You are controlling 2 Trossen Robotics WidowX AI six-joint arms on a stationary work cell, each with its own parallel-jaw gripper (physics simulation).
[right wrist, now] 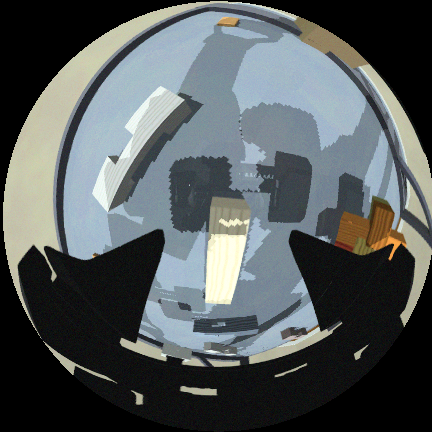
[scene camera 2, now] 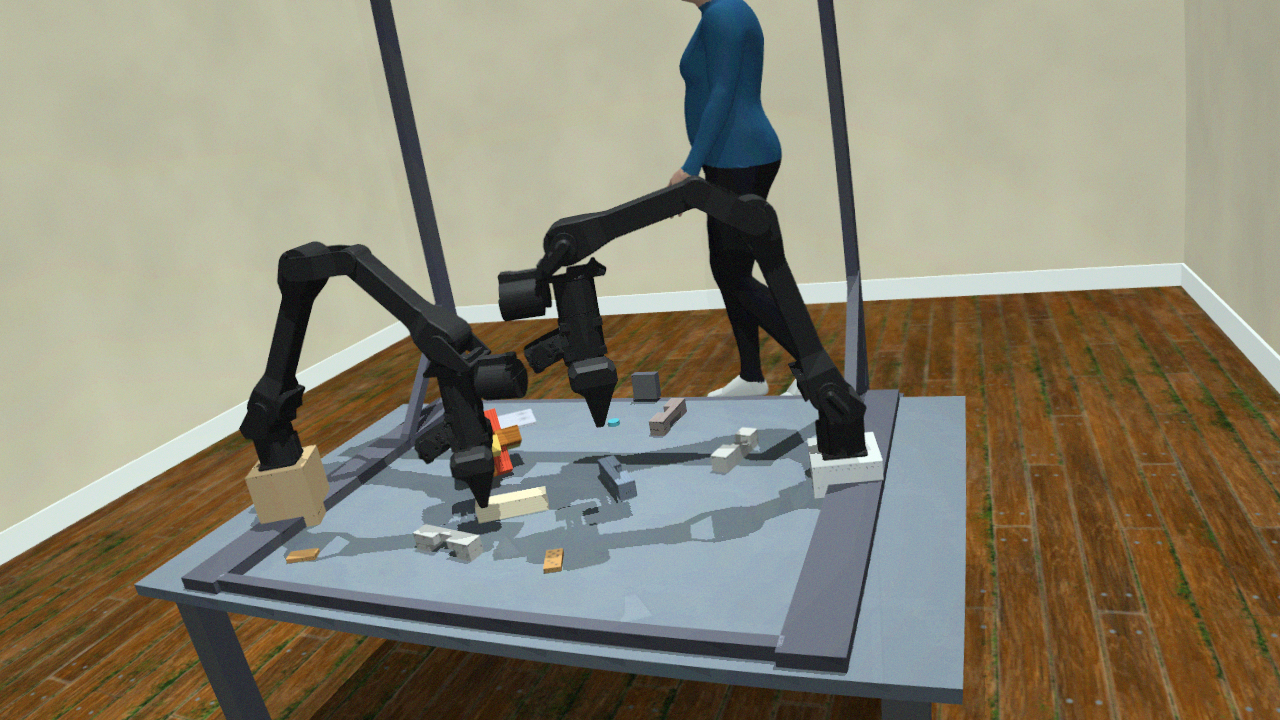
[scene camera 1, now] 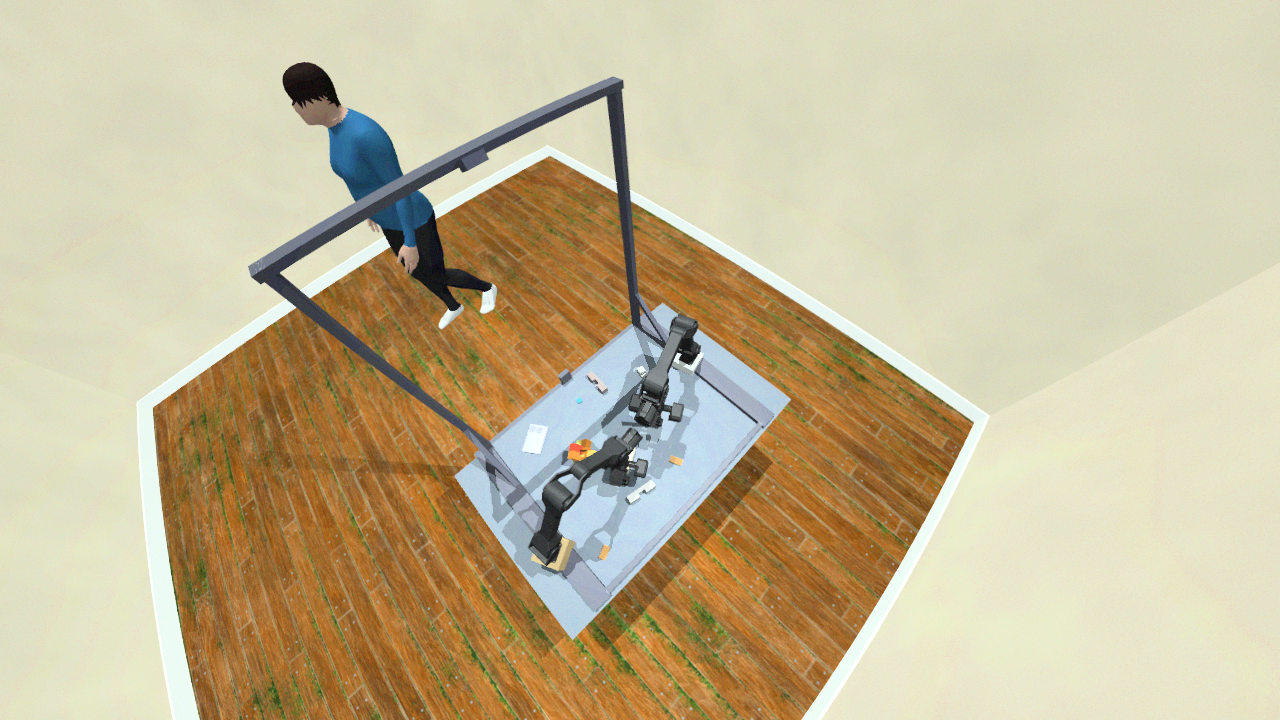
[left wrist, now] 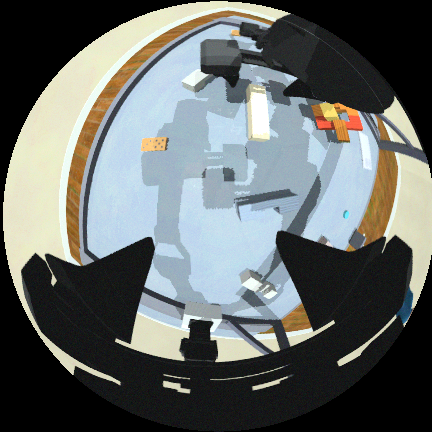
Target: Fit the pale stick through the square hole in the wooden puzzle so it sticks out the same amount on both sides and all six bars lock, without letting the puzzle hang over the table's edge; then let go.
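Frame: origin at the left arm's base, x ahead, y left, z up, level; metres.
Seen in the pictures: left gripper, fingertip midpoint: (scene camera 2: 596,416) (left wrist: 214,240); right gripper, fingertip midpoint: (right wrist: 229,236) (scene camera 2: 484,495) (left wrist: 259,88); left arm's base at its link origin: (right wrist: 174,357) (scene camera 2: 843,449) (scene camera 1: 688,357) (left wrist: 199,324); right arm's base at its link origin: (scene camera 2: 281,461) (scene camera 1: 550,550).
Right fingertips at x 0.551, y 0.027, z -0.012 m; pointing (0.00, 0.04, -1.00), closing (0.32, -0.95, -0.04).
Note:
Pixels of each thing's top centre, then the offset from my right fingertips to it.
- pale stick at its top centre: (right wrist: 222,269) (scene camera 2: 510,496) (left wrist: 259,108) dx -0.038, dy -0.010, dz -0.010 m
- wooden puzzle at its top centre: (scene camera 2: 489,413) (left wrist: 356,119) (scene camera 1: 579,447) dx +0.029, dy -0.173, dz +0.070 m
- white notched bar at its top centre: (right wrist: 123,149) (scene camera 2: 445,534) (left wrist: 208,67) (scene camera 1: 641,491) dx +0.033, dy +0.096, dz -0.010 m
- blue-grey notched bar at its top centre: (scene camera 2: 615,469) (left wrist: 271,207) (right wrist: 225,334) (scene camera 1: 635,419) dx -0.196, dy -0.077, dz -0.010 m
- orange tile at its top centre: (scene camera 2: 553,558) (left wrist: 152,143) (scene camera 1: 676,460) dx -0.140, dy +0.147, dz -0.030 m
- brownish bar at its top centre: (scene camera 2: 667,409) (right wrist: 295,336) (scene camera 1: 596,381) dx -0.257, dy -0.313, dz -0.010 m
- grey block at its top centre: (scene camera 2: 644,373) (left wrist: 362,244) (scene camera 1: 563,373) dx -0.202, dy -0.447, dz +0.019 m
- cyan disc at its top centre: (scene camera 2: 613,420) dx -0.149, dy -0.334, dz -0.030 m
The pale stick (scene camera 2: 519,504) (left wrist: 258,115) (right wrist: 226,280) lies flat on the table. The wooden puzzle (scene camera 1: 580,449) (scene camera 2: 503,447) (left wrist: 340,126) (right wrist: 353,228), of orange, red and yellow bars, stands apart from it on the table; its square hole shows in the left wrist view. My right gripper (scene camera 2: 484,504) (left wrist: 259,88) (right wrist: 229,236) is open and empty, pointing down close over one end of the stick, which shows between its fingers in the right wrist view. My left gripper (scene camera 2: 601,423) (left wrist: 214,240) is open and empty, high above the table, to the right of the puzzle in scene camera 2.
A white notched bar (scene camera 2: 463,544) (right wrist: 145,135) lies near the right gripper. A blue-grey notched bar (scene camera 2: 614,479) (left wrist: 267,204) lies below the left gripper. An orange tile (scene camera 2: 553,560), a brownish bar (scene camera 2: 667,417), a grey block (scene camera 2: 645,385) and a cyan disc (scene camera 2: 613,421) lie around. A person (scene camera 1: 366,161) stands beyond the table.

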